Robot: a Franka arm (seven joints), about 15 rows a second.
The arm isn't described. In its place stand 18 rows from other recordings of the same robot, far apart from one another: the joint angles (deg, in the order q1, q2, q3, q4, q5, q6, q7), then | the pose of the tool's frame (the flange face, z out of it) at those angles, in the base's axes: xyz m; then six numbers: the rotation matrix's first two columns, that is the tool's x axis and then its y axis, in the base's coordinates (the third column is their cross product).
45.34, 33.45, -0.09, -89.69, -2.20, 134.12, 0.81 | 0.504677 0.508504 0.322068 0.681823 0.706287 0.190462 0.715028 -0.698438 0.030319
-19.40, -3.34, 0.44, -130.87, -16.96, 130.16, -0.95 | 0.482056 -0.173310 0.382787 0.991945 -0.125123 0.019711 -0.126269 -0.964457 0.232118
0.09, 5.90, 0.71, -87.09, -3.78, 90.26, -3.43 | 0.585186 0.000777 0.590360 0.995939 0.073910 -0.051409 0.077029 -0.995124 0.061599
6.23, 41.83, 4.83, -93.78, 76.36, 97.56, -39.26 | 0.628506 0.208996 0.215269 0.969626 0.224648 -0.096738 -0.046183 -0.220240 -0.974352
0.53, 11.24, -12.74, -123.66, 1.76, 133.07, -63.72 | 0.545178 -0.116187 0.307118 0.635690 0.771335 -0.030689 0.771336 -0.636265 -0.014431
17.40, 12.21, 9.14, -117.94, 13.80, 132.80, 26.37 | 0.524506 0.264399 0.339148 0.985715 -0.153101 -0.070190 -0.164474 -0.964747 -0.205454
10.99, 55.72, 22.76, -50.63, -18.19, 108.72, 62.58 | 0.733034 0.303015 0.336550 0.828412 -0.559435 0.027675 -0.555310 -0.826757 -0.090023
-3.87, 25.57, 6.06, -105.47, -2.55, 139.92, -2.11 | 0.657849 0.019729 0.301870 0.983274 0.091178 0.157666 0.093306 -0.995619 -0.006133
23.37, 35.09, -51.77, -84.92, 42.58, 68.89, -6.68 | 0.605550 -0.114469 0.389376 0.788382 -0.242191 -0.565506 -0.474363 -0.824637 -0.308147
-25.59, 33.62, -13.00, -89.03, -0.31, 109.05, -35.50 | 0.537704 -0.403682 0.296407 0.966432 -0.024724 -0.255731 -0.031868 -0.999208 -0.023830
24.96, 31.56, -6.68, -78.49, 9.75, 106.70, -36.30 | 0.661373 0.249001 0.395249 0.610623 0.791810 0.013264 0.787719 -0.605574 -0.113050
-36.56, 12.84, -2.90, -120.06, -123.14, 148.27, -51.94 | 0.459423 -0.357259 0.320896 -0.314968 0.256451 -0.913799 0.881881 0.434973 -0.181895
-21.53, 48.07, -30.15, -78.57, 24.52, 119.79, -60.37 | 0.531853 -0.503145 0.257228 0.996476 0.082703 -0.014027 0.082796 -0.996547 0.006163
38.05, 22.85, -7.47, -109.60, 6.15, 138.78, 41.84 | 0.545862 0.328613 0.299190 0.963421 -0.259837 0.065605 -0.252951 -0.962540 -0.097631
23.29, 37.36, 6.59, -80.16, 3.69, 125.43, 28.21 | 0.647332 0.354223 0.338542 0.997423 -0.038226 0.060719 -0.026987 -0.983993 -0.176154
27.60, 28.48, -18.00, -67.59, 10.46, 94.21, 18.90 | 0.671197 0.184909 0.514442 0.989807 -0.140817 -0.021263 -0.141395 -0.989538 -0.028667
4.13, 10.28, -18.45, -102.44, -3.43, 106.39, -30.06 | 0.580898 -0.143487 0.446565 0.947261 0.285946 -0.144677 0.295025 -0.954415 0.045305
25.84, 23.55, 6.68, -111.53, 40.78, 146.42, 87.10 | 0.543702 0.330939 0.287239 0.048281 -0.867626 -0.494868 -0.998166 -0.023803 -0.055651
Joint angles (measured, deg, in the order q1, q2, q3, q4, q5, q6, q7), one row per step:
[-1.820, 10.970, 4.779, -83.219, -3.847, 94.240, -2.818]
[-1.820, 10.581, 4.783, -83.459, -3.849, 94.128, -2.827]
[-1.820, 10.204, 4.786, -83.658, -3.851, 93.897, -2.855]
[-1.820, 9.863, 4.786, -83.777, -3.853, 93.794, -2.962]
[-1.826, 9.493, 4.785, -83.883, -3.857, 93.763, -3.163]
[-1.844, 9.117, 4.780, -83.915, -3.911, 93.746, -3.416]
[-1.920, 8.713, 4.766, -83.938, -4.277, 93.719, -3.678]
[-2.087, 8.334, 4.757, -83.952, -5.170, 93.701, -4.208]
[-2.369, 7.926, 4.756, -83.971, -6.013, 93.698, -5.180]
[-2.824, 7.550, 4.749, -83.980, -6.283, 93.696, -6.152]
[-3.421, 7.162, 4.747, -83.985, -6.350, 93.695, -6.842]
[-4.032, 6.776, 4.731, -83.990, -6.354, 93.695, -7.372]
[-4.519, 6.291, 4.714, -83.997, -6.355, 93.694, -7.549]
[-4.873, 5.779, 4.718, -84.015, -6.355, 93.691, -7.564]
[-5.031, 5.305, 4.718, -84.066, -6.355, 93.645, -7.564]
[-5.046, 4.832, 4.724, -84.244, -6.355, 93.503, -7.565]
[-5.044, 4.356, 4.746, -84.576, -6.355, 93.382, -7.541]
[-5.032, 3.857, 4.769, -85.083, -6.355, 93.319, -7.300]
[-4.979, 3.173, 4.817, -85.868, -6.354, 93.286, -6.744]
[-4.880, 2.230, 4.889, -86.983, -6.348, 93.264, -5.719]
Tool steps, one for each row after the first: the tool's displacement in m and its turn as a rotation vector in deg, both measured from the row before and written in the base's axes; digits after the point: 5 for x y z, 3 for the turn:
[-0.00208, 0.00009, 0.00201, -0.032, -0.037, 0.011]
[-0.00222, 0.00005, 0.00203, -0.036, 0.054, 0.022]
[-0.00177, 0.00003, 0.00249, -0.025, -0.114, 0.103]
[-0.00176, -0.00003, 0.00301, -0.025, -0.223, 0.194]
[-0.00171, -0.00028, 0.00370, -0.073, -0.316, 0.232]
[-0.00182, -0.00153, 0.00408, -0.388, -0.357, 0.188]
[-0.00164, -0.00337, 0.00396, -0.921, -0.353, 0.390]
[-0.00177, -0.00439, 0.00426, -0.890, -0.341, 0.715]
[-0.00169, -0.00524, 0.00391, -0.326, -0.283, 0.513]
[-0.00182, -0.00629, 0.00403, -0.119, -0.316, 0.088]
[-0.00191, -0.00643, 0.00398, -0.058, -0.327, -0.100]
[-0.00247, -0.00506, 0.00498, -0.049, -0.458, -0.328]
[-0.00265, -0.00342, 0.00514, -0.042, -0.488, -0.335]
[-0.00255, -0.00143, 0.00438, -0.040, -0.375, -0.162]
[-0.00272, 0.00011, 0.00313, -0.039, -0.152, -0.021]
[-0.00273, 0.00045, 0.00189, -0.035, -0.024, -0.010]
[-0.00279, 0.00059, 0.00073, -0.021, 0.047, -0.208]
[-0.00374, 0.00135, 0.00031, -0.011, 0.077, -0.450]
[-0.00515, 0.00217, 0.00011, 0.004, 0.088, -0.843]

